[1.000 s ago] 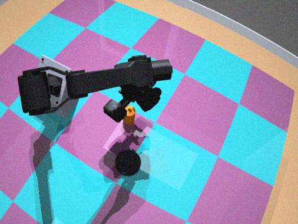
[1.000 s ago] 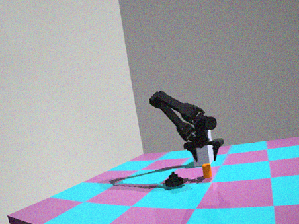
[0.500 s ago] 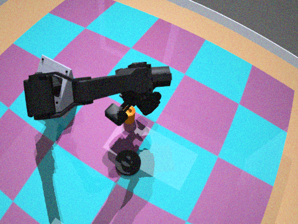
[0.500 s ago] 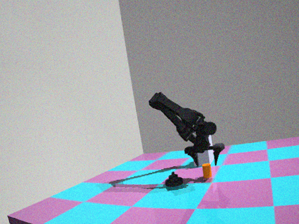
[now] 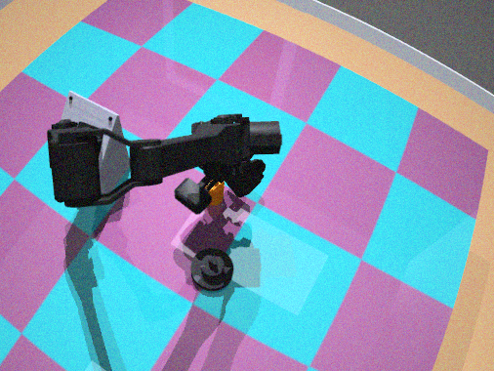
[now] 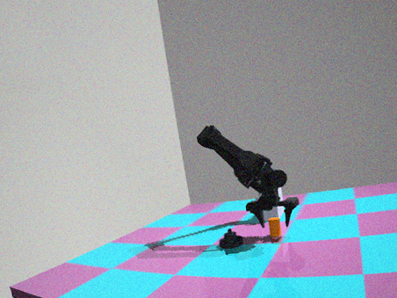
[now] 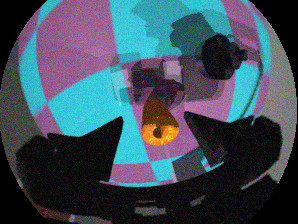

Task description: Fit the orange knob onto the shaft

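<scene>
Right now my gripper tip is right at the orange knob. Also, from my gripper tip: dark round pedestal (60 mm ahead, 150 mm to the right).
</scene>
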